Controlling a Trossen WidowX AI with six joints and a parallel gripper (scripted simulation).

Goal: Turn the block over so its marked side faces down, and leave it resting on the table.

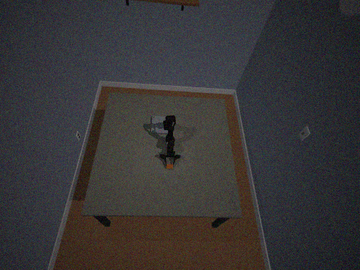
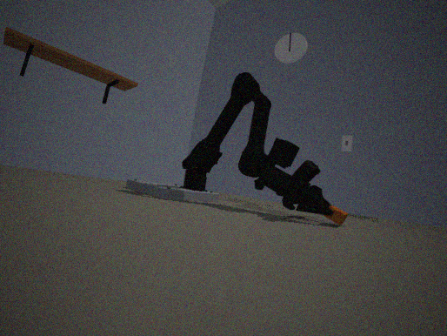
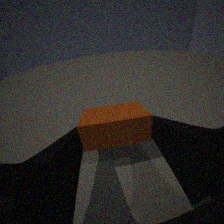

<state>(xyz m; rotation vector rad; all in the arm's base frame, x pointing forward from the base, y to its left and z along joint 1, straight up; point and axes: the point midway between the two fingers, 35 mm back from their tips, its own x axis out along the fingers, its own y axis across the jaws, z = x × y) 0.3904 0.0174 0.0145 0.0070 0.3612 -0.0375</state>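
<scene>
Now: the block 10 mm below my gripper tip.
</scene>
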